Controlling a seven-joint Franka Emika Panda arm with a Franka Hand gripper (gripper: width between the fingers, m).
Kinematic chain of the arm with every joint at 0, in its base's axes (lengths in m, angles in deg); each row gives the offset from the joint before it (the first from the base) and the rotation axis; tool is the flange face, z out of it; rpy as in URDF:
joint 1: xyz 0 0 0.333 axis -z
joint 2: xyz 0 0 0 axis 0.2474 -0.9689 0
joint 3: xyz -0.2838 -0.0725 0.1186 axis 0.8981 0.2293 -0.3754
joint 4: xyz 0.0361 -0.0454 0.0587 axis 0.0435 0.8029 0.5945
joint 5: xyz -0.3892 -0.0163 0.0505 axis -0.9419 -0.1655 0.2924
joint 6: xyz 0 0 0 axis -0.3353 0.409 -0.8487
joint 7: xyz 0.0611 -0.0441 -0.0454 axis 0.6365 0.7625 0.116
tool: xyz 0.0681 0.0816 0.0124 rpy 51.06 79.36 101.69
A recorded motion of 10 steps. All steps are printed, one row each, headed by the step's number.
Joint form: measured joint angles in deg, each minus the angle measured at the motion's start. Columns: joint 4, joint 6, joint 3, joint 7, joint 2, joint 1, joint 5.
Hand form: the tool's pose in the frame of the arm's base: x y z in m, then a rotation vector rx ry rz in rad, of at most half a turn. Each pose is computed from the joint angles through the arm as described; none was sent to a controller.
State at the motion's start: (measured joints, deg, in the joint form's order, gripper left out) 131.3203 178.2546 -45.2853 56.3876 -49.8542 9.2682 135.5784
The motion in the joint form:
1: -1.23 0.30 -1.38 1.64 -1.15 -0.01 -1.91
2: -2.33 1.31 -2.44 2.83 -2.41 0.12 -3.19
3: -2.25 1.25 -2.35 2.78 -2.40 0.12 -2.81
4: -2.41 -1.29 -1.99 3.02 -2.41 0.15 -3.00
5: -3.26 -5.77 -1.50 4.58 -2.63 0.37 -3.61
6: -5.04 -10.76 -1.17 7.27 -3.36 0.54 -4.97
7: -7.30 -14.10 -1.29 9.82 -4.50 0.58 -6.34
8: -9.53 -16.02 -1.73 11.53 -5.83 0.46 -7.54
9: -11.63 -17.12 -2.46 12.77 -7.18 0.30 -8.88
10: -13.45 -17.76 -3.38 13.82 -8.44 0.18 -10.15
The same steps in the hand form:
1: 0.4917 0.1255 0.5765 -0.7648 2.2310 0.7410
2: 0.4975 0.1336 0.5759 -0.7688 2.2419 0.7209
3: 0.4975 0.1328 0.5754 -0.7628 2.2416 0.7278
4: 0.4958 0.1335 0.5735 -0.7839 2.2588 0.7607
5: 0.4939 0.1347 0.5735 -0.8044 2.2957 0.8204
6: 0.4937 0.1385 0.5763 -0.8255 2.3459 0.8799
7: 0.4962 0.1449 0.5814 -0.8412 2.3849 0.9135
8: 0.5002 0.1534 0.5860 -0.8625 2.4083 0.9264
9: 0.5043 0.1637 0.5898 -0.8908 2.4240 0.9235
10: 0.5078 0.1747 0.5924 -0.9184 2.4364 0.9156

